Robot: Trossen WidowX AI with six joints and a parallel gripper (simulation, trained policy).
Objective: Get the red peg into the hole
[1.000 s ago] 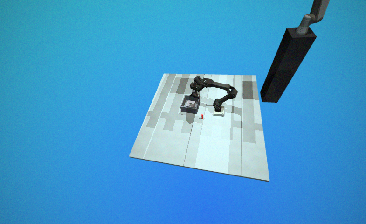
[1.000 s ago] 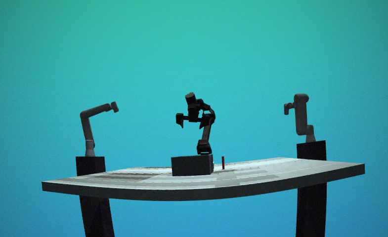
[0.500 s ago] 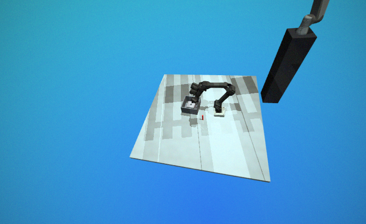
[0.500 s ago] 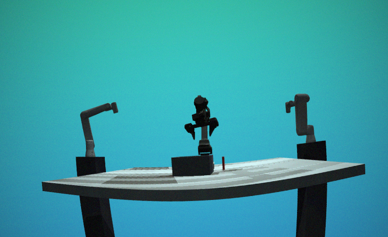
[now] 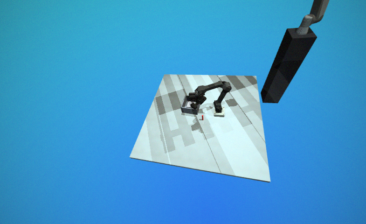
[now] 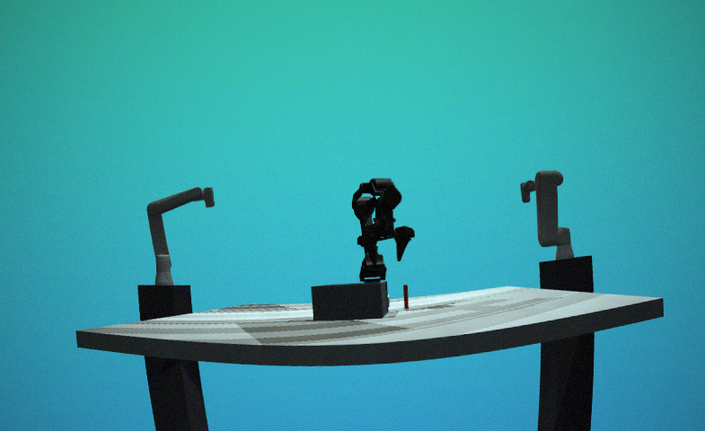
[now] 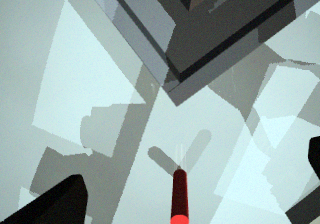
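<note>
Right now my gripper tip is 11 cm above the red peg, 6 cm to the right of it and 5 cm past it. Also, from my gripper tip: plate: 11 cm to the right, 11 cm below, 10 cm ahead; then box: 13 cm below, 11 cm to the right, 10 cm ahead.
</note>
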